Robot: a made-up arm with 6 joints.
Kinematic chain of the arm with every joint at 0, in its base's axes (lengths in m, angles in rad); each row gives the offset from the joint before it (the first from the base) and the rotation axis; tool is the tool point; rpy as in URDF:
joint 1: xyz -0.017 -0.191 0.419 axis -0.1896 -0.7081 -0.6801
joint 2: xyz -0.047 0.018 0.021 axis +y
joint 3: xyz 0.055 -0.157 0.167 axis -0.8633 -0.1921 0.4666
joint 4: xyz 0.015 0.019 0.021 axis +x
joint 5: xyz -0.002 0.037 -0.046 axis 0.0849 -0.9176 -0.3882
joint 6: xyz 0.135 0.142 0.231 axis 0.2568 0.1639 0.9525
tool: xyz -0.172 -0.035 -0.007 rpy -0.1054 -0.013 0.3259
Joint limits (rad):
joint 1: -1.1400..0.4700
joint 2: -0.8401..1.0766
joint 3: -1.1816..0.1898
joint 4: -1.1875..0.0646
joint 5: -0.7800..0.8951
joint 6: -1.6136..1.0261
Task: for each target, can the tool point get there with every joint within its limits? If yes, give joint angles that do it. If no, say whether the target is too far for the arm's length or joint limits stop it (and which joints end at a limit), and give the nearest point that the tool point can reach.
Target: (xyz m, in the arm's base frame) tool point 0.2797 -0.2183 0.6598
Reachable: yes | joints 0.1294 0.8888 -0.6129 -0.2714 0.1519 -0.1845
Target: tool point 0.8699 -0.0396 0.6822
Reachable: no: too far | nearest point 0.5404 -0.1330 0.5814 | short by 0.357 m
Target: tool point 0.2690 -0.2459 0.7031
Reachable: yes | joints -0.4016 0.5367 -0.9710 -0.2378 0.6911 0.2196
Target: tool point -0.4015 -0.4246 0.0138
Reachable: no: joint limits stop it (at a limit: joint 2, joint 3, joint 4, joint 5, joint 6) | nearest point -0.1922 -0.2349 0.2850 | short by 0.392 m
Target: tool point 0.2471 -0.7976 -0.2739
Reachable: no: too far | nearest point 0.2451 -0.3474 0.1902 | short by 0.647 m
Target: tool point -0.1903 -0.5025 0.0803
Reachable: no: joint limits stop it (at a limit: joint 3, joint 4, joint 5, joint 6) | nearest point -0.1863 -0.2479 0.2967 | short by 0.334 m
